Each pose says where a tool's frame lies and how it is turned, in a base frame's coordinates. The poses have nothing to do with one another.
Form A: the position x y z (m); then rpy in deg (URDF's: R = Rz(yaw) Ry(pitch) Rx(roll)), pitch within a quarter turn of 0, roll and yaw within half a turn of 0.
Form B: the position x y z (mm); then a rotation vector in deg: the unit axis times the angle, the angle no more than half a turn. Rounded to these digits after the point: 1 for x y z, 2 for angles.
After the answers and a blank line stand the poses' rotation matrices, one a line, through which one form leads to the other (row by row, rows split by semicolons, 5 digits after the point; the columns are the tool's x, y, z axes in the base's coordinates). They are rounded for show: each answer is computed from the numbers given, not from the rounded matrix.
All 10 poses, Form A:
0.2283 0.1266 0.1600 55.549 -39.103 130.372
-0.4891 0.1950 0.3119 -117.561 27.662 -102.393
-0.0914 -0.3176 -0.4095 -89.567 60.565 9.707
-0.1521 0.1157 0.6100 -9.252 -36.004 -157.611
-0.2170 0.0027 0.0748 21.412 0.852 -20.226
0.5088 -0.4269 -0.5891 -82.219 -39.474 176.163
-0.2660 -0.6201 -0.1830 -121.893 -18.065 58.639
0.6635 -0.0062 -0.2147 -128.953 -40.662 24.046
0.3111 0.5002 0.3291 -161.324 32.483 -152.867
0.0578 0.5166 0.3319 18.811 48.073 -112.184
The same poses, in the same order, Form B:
228.3 126.6 160.0 72.24 43.74 131.10
-489.1 195.0 311.9 -59.38 101.55 -37.00
-91.4 -317.6 -409.5 -85.21 40.86 54.33
-152.1 115.7 610.0 -51.92 2.53 -153.05
-217.0 2.7 74.8 21.34 -2.95 -20.15
508.8 -426.9 -589.1 36.52 -98.04 109.66
-266.0 -620.1 -183.0 -99.77 -68.23 16.06
663.5 -6.2 -214.7 -112.30 -45.50 -31.37
311.1 500.2 329.1 -27.02 141.34 -13.15
57.8 516.6 331.9 59.11 14.23 -111.33

-0.50266 -0.09409 0.85935; 0.59121 -0.76267 0.26231; 0.63072 0.63991 0.43899
-0.19009 -0.36358 0.91196; -0.86506 0.50128 0.01954; -0.46425 -0.78519 -0.40981
0.48440 -0.85969 -0.16212; 0.08286 -0.13939 0.98676; -0.87091 -0.49142 0.00371
-0.74799 0.28855 0.59770; -0.30813 -0.94859 0.07233; 0.58784 -0.13006 0.79845
0.93823 0.32696 -0.11322; -0.34569 0.87169 -0.34735; -0.01487 0.36503 0.93088
-0.77018 -0.63752 0.01957; 0.05166 -0.09293 -0.99433; 0.63573 -0.76481 0.10451
0.49477 0.58817 -0.63973; 0.81181 -0.05014 0.58176; 0.31010 -0.80718 -0.50229
0.69274 0.71892 0.05722; 0.30909 -0.36765 0.87709; 0.65160 -0.58991 -0.47690
-0.75072 -0.27900 0.59882; -0.38471 0.92152 -0.05295; -0.53705 -0.27012 -0.79913
-0.25229 0.78594 -0.56449; -0.61872 -0.57956 -0.53038; -0.74400 0.21545 0.63249

